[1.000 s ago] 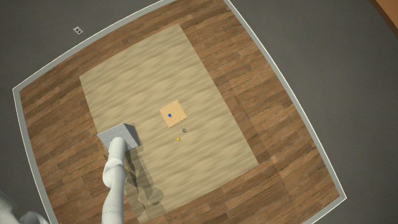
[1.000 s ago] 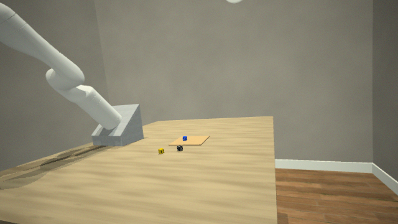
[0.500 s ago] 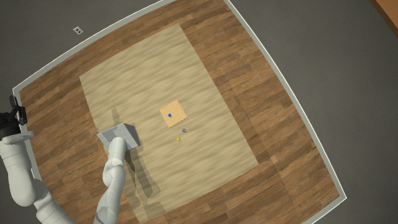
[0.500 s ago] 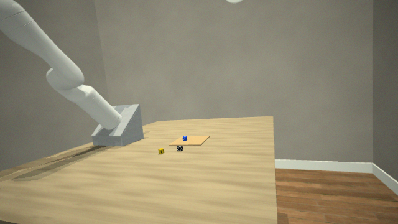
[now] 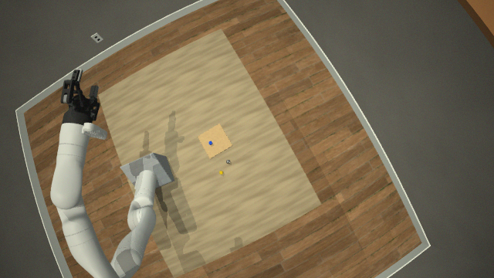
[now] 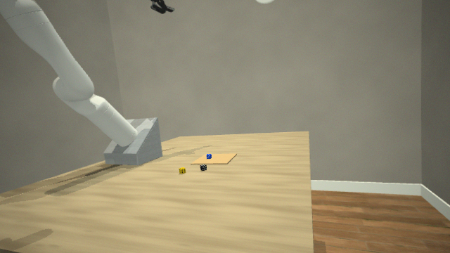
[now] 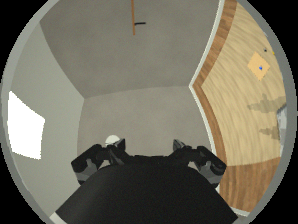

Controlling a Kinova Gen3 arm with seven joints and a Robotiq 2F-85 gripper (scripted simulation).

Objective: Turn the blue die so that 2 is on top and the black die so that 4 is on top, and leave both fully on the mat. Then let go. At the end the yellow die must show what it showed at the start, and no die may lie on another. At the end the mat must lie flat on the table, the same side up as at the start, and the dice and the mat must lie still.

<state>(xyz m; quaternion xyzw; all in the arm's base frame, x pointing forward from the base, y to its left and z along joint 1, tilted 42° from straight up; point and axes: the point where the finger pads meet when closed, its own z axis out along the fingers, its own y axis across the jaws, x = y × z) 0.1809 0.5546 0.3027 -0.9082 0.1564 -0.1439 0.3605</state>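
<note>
The black die lies 24 cm ahead of my hand, 28 cm to the right of it and 69 cm below it. From my hand the other things lie so: tan mat (21 cm ahead, 15 cm to the right, 70 cm below); then yellow die (18 cm ahead, 32 cm to the right, 69 cm below); then blue die (19 cm ahead, 16 cm to the right, 69 cm below).
</note>
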